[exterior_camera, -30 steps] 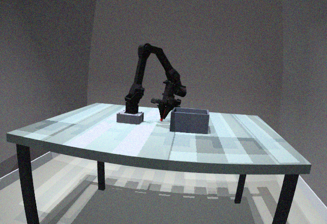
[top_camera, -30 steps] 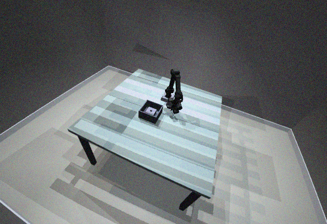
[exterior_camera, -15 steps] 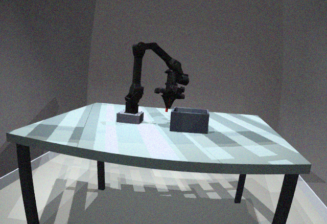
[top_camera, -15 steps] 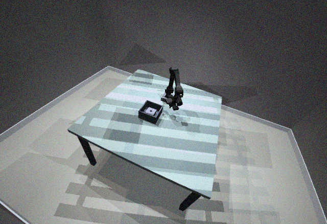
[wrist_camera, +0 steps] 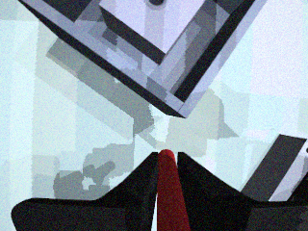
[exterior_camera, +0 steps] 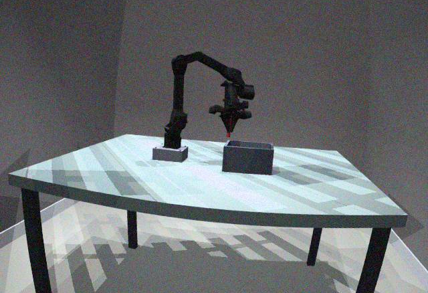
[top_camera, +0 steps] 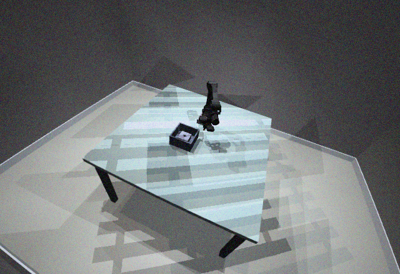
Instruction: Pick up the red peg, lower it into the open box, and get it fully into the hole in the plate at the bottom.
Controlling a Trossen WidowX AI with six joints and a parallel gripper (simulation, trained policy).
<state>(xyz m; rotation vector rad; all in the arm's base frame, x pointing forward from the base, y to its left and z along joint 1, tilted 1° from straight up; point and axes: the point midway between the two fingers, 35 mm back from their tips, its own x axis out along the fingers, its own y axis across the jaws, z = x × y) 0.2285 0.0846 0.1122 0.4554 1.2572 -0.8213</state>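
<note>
Right now the pale plate is 12 cm to the right of my gripper tip, 10 cm ahead of it and 8 cm below it. Also, from my gripper tip: red peg (2 cm above, 1 cm to the left, 1 cm behind); then dark box (12 cm to the right, 10 cm below, 10 cm ahead).
</note>
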